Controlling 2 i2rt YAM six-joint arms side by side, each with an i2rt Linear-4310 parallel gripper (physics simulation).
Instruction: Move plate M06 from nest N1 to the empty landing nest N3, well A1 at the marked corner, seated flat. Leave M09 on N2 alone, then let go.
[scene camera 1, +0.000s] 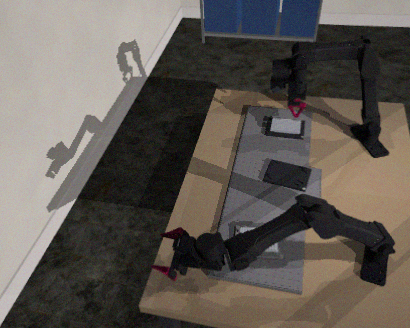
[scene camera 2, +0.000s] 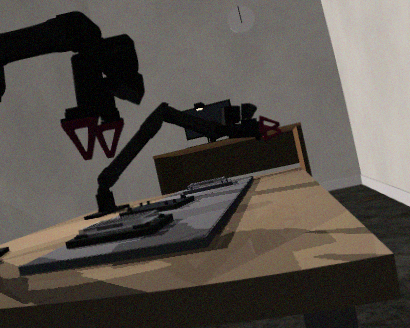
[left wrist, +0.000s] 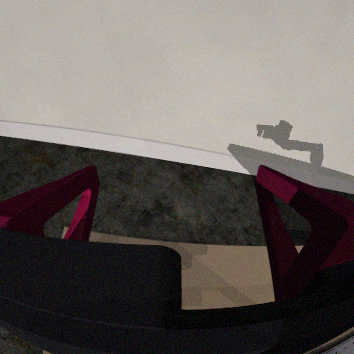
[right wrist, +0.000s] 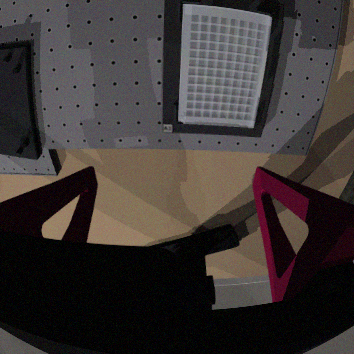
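Note:
A white 96-well plate (scene camera 1: 286, 125) (scene camera 2: 120, 220) (right wrist: 224, 67) sits on a dark nest with a marked A1 corner label (right wrist: 168, 128). An empty dark nest (scene camera 1: 287, 175) (scene camera 2: 160, 203) (right wrist: 15, 100) lies in the middle of the board. A second light plate (scene camera 1: 272, 246) (scene camera 2: 210, 182) sits on the third nest, partly hidden under the left arm in scene camera 1. No plate or nest name is readable. My right gripper (scene camera 1: 297, 108) (scene camera 2: 99, 158) (right wrist: 174, 175) is open and empty, above and beside the first plate. My left gripper (scene camera 1: 158, 251) (scene camera 2: 276, 128) (left wrist: 176, 173) is open and empty, over the table's left edge.
The grey perforated board (scene camera 1: 250, 150) (scene camera 2: 200, 235) (right wrist: 115, 75) bears all three nests on the wooden table (scene camera 1: 350, 185) (scene camera 2: 280, 225). The left arm (scene camera 1: 270, 230) stretches across the board. A blue cabinet (scene camera 1: 260, 17) stands behind the table.

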